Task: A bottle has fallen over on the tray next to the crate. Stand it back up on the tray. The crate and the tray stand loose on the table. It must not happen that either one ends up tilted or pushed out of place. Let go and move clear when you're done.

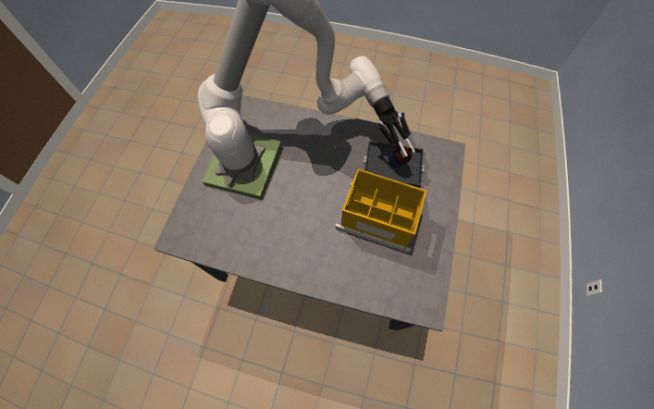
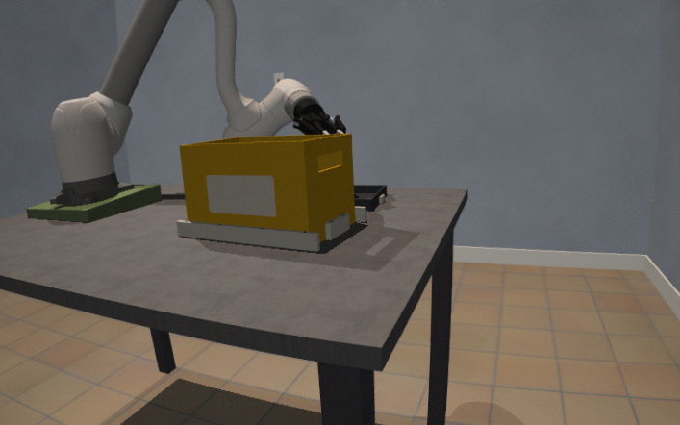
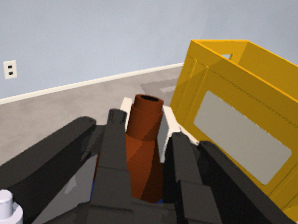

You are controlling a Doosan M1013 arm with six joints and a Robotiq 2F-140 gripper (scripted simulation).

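Right now my hand is 6 cm above the bottle. Also, from my hand: yellow crate (27 cm to the right, 7 cm below, 4 cm behind); then tray (14 cm below, 2 cm behind).
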